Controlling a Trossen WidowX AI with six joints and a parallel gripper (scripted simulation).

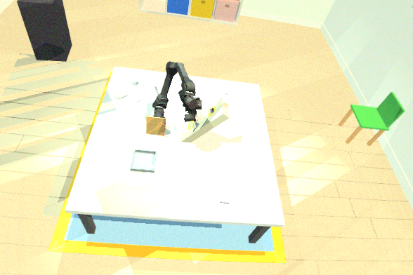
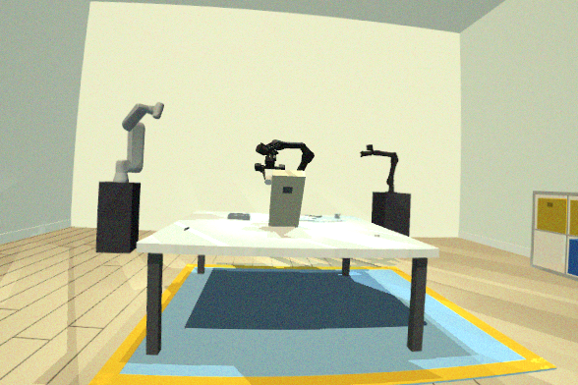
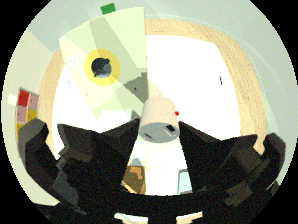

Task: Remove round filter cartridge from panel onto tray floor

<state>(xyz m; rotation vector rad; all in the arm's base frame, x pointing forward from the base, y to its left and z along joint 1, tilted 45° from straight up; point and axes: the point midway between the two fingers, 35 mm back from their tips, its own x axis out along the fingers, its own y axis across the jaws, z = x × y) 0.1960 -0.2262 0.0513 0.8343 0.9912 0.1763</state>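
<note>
The shallow square tray is 320 mm behind my gripper tip, 270 mm below it and 150 mm to the right of it. Also, from my gripper tip: filter cartridge right at my gripper tip; then service panel 110 mm below, 90 mm to the left, 90 mm ahead.
</note>
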